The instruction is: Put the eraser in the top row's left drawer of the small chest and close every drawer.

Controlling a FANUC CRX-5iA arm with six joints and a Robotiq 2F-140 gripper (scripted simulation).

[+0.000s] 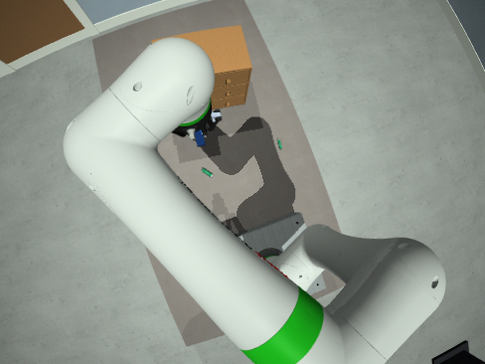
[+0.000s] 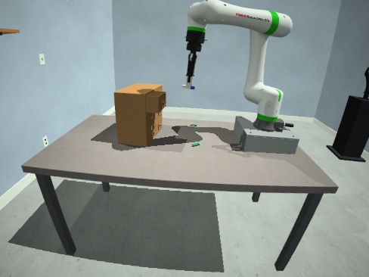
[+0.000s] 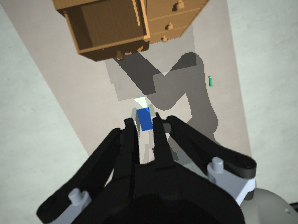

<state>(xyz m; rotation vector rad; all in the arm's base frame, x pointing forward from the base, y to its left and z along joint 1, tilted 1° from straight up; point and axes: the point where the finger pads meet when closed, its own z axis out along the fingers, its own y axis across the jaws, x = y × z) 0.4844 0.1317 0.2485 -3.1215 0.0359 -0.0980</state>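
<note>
Now: hand 1 cm short of the eraser and 3 cm above it. Also, from my hand: small green object 1 cm behind, 31 cm to the right, 36 cm below.
</note>
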